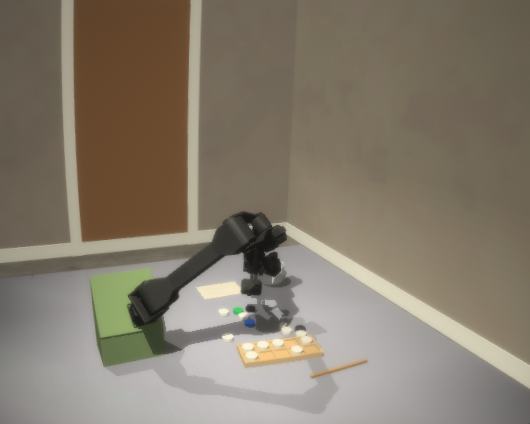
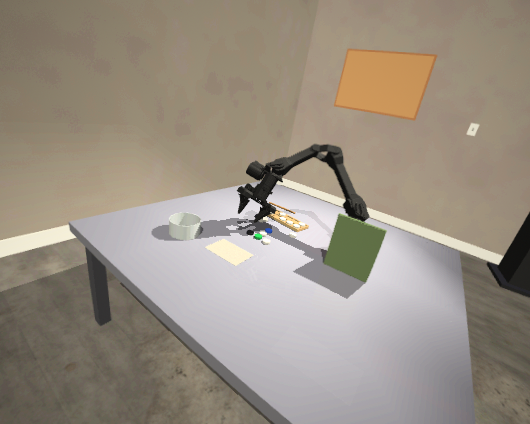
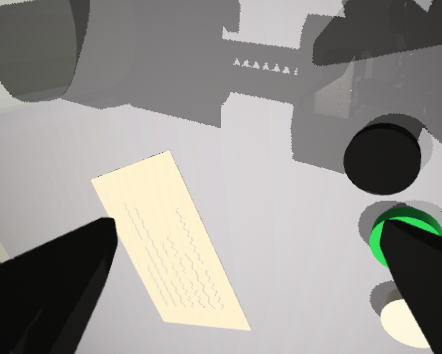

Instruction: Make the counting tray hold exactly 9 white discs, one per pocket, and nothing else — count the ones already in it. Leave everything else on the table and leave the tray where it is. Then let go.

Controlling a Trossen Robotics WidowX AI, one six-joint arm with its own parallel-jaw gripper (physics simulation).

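Observation:
The orange-brown counting tray (image 1: 283, 359) (image 2: 301, 229) has several white discs in its pockets, among them one (image 1: 251, 355) at the front left and one (image 1: 296, 349) in the front row; some pockets are bare. Loose white discs lie outside it: one (image 1: 228, 337) (image 2: 293, 234) to its left, one (image 1: 223, 312) (image 2: 266, 241) (image 3: 407, 322) near the paper, one (image 1: 243, 315) beside the green disc, and two (image 1: 286, 330) (image 1: 300, 333) close behind the tray. My gripper (image 1: 262, 287) (image 2: 249, 216) (image 3: 248, 231) is open and empty above the table, between the paper and the loose discs.
A green disc (image 1: 238, 311) (image 2: 258, 236) (image 3: 377, 245), a black disc (image 1: 250, 308) (image 2: 250, 232) (image 3: 382, 160) and a blue disc (image 1: 249, 323) (image 2: 268, 230) lie loose. Paper (image 1: 218, 290) (image 2: 229, 251) (image 3: 175, 240), a pale bowl (image 2: 184, 227), a green block (image 1: 120, 305) (image 2: 355, 247) and a stick (image 1: 339, 368) are around.

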